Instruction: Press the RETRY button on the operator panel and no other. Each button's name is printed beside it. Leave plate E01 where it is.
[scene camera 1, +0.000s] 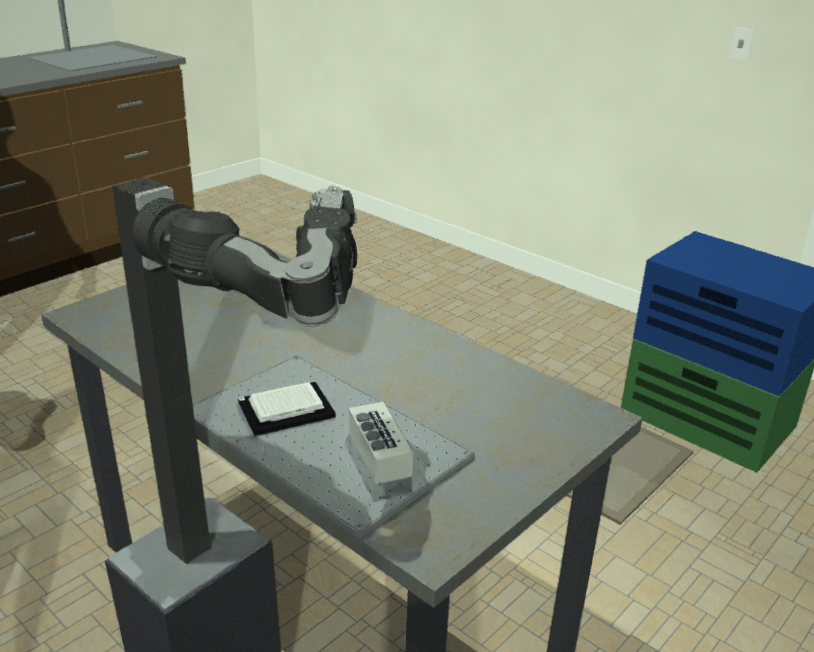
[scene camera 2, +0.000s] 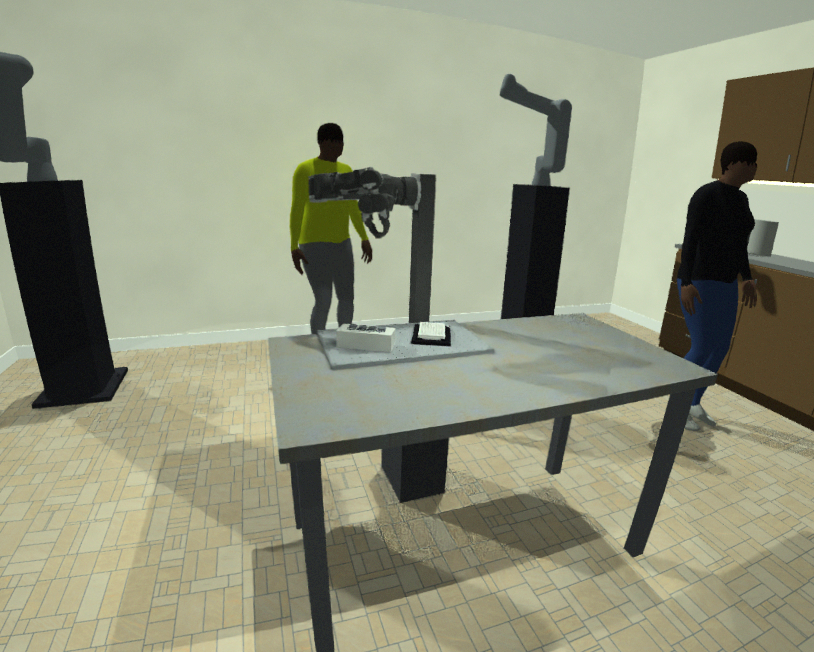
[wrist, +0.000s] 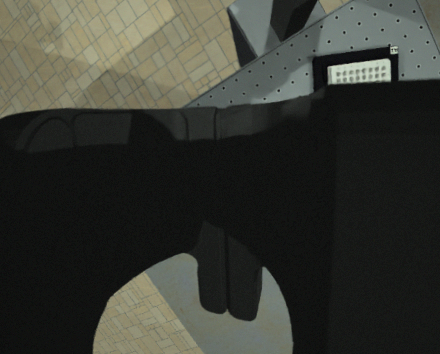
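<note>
The operator panel (scene camera 1: 392, 461) (scene camera 2: 365, 339) is a pale box on the perforated board (scene camera 1: 298, 370) (scene camera 2: 468, 347) (wrist: 345, 30). Several dark round buttons (scene camera 1: 367, 426) run along its top beside black labels. The names are too small to read, so I cannot tell which is RETRY. The panel does not show in the wrist view. The white plate (scene camera 1: 285, 400) (scene camera 2: 431, 330) (wrist: 361, 73) lies in a black holder on the same board, partly hidden by the gripper body in the wrist view. My gripper (scene camera 2: 377, 234) (wrist: 236, 209) is shut and empty, high above the table, apart from panel and plate.
The board lies on the grey table (scene camera 1: 516, 407) (scene camera 2: 380, 400). The arm's dark post (scene camera 1: 166, 380) (scene camera 2: 421, 251) stands at the table edge near the board. A person in yellow (scene camera 2: 324, 203) stands behind the arm, and another in black (scene camera 2: 716, 230) at the right. Blue and green crates (scene camera 1: 720, 312) (scene camera 1: 706, 407) stand beyond the table.
</note>
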